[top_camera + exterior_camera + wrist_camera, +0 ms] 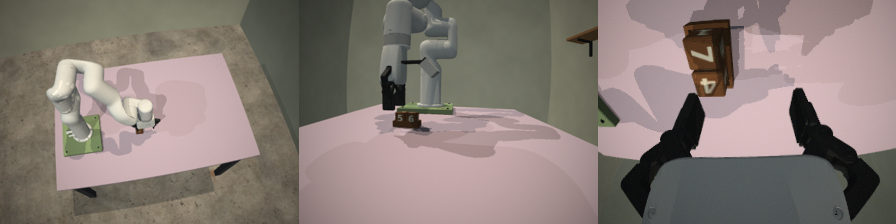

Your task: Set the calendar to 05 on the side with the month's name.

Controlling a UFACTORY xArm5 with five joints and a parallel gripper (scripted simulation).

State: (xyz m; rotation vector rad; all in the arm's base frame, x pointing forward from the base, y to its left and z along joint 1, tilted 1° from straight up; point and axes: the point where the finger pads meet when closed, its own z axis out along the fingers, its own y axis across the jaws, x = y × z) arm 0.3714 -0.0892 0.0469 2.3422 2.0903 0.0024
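The cube is 40 mm below my hand, 30 mm behind it and 10 mm to the left of it. From my hand the other things lie so: brown calendar tray (60 mm below, 30 mm to the left, 30 mm behind).
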